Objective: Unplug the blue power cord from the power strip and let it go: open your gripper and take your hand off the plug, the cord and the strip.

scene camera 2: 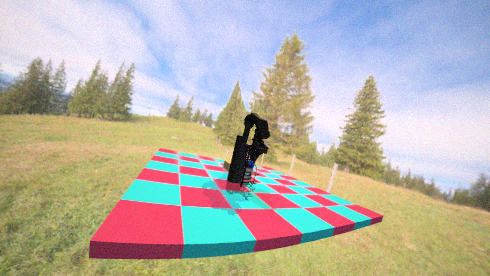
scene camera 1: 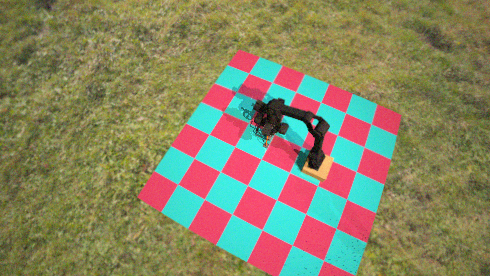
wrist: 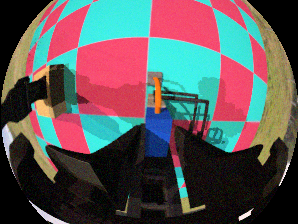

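My gripper (wrist: 157, 130), visible. Blue plug (wrist: 158, 126), likewise.
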